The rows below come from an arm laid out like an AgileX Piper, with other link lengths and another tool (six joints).
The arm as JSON. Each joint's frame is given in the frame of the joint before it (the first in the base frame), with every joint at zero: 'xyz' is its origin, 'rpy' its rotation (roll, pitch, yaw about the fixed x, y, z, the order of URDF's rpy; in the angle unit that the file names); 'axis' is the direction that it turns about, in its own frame. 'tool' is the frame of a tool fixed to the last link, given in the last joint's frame.
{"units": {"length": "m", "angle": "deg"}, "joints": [
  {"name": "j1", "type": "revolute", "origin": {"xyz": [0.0, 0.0, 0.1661], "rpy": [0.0, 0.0, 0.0]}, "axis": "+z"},
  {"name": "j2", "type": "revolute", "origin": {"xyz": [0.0, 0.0, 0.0], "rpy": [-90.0, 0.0, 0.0]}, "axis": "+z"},
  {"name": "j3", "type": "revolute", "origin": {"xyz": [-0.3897, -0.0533, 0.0], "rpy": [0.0, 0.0, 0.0]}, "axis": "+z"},
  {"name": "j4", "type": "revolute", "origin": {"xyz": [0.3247, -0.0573, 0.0], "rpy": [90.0, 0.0, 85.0]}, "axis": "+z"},
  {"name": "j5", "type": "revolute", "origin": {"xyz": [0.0, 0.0, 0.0], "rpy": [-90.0, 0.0, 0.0]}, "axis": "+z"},
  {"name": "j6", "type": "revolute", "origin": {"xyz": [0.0, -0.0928, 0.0], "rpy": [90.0, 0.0, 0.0]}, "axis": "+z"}
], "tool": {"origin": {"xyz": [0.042, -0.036, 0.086], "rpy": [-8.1, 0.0, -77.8]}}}
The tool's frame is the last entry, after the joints.
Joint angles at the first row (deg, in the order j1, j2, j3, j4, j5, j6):
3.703, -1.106, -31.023, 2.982, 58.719, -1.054
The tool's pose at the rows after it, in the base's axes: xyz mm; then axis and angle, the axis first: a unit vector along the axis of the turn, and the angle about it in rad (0 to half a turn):
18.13 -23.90 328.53 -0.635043 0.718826 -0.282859 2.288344
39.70 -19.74 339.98 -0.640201 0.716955 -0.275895 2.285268
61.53 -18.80 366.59 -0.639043 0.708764 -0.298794 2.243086
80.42 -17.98 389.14 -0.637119 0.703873 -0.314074 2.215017
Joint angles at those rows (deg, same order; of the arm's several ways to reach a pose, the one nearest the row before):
3.702, 2.158, -31.058, 3.600, 57.865, -0.002
3.701, 7.007, -31.555, 4.866, 53.891, -0.983
3.705, 11.214, -33.618, 5.187, 48.319, -1.956
3.705, 15.097, -35.732, 5.419, 44.265, -2.537

